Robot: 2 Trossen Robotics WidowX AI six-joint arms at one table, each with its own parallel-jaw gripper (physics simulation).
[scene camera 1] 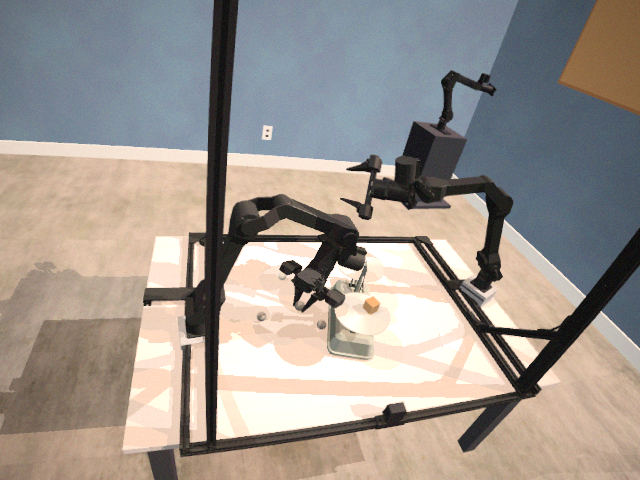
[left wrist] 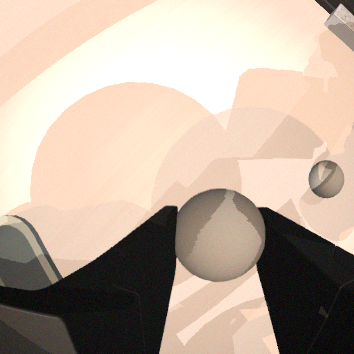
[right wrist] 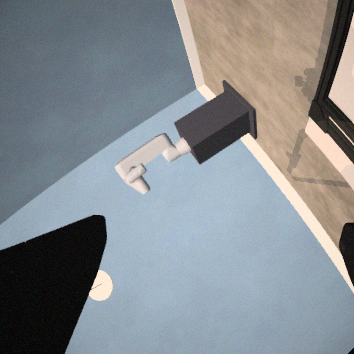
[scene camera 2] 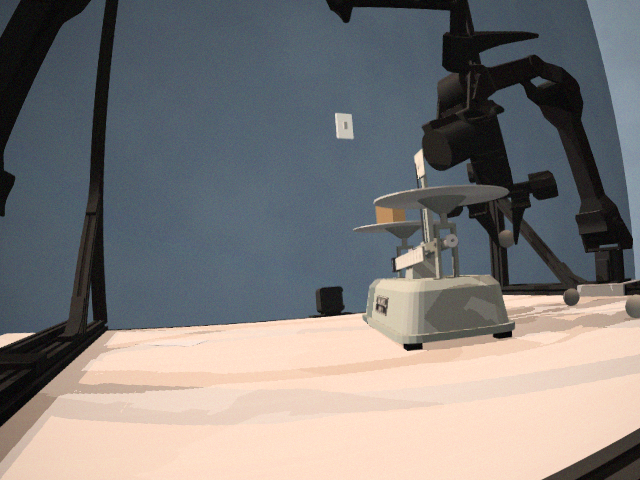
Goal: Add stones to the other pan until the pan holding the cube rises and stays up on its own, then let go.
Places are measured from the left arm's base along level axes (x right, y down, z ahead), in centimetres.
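Pixels of known places: left gripper, fingertip midpoint: (scene camera 1: 298,309) (left wrist: 215,218) (scene camera 2: 507,245); right gripper, fingertip midpoint: (scene camera 1: 343,184) (right wrist: 230,233); left arm's base, link origin: (scene camera 1: 198,327) (scene camera 2: 610,282); right arm's base, link origin: (scene camera 1: 480,285).
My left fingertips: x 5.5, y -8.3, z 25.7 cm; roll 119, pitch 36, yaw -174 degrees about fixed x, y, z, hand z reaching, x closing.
Ahead of a thing's pixels: the offset from my left fingertips to its middle. "spot": to the spot under its first point. Level surfaces: height alone.
An orange cube {dx +7.2, dy -5.4, dz +17.6 cm} (scene camera 1: 371,304) (scene camera 2: 390,214) sits on the lower pan {dx +7.8, dy -3.9, dz +15.0 cm} (scene camera 1: 356,322) (scene camera 2: 368,227) of a pale green balance {dx -0.8, dy -1.2, dz +18.8 cm} (scene camera 1: 351,347) (scene camera 2: 413,304) (left wrist: 15,250). The other pan {spot: dx -11.2, dy -4.8, dz +24.5 cm} (scene camera 2: 439,197) stands higher; its top is hidden in scene camera 2. My left gripper (scene camera 1: 299,307) (scene camera 2: 506,240) (left wrist: 215,218) is shut on a round grey stone {dx -0.2, dy -1.0, dz +0.4 cm} (scene camera 2: 506,238) (left wrist: 220,240), held above the table beside the balance. Stones {dx -7.0, dy +9.1, dz -7.6 cm} (scene camera 1: 261,316) {dx -0.6, dy +9.1, dz +9.1 cm} (scene camera 1: 321,324) {dx -23.3, dy +9.1, dz +3.6 cm} (scene camera 1: 282,276) lie on the table; one also shows in the left wrist view (left wrist: 326,179). My right gripper (scene camera 1: 344,184) (right wrist: 230,233) is open and empty, high up.
The table {dy +10.5 cm} (scene camera 1: 310,408) is framed by black rails (scene camera 1: 289,439), with an upright black post (scene camera 1: 217,155) at the left. A small black box {spot: dx +31.7, dy +5.1, dz +14.6 cm} (scene camera 1: 394,411) (scene camera 2: 329,300) sits on the front rail. A dark pedestal (scene camera 1: 434,149) (right wrist: 215,125) with another arm stands beyond the table.
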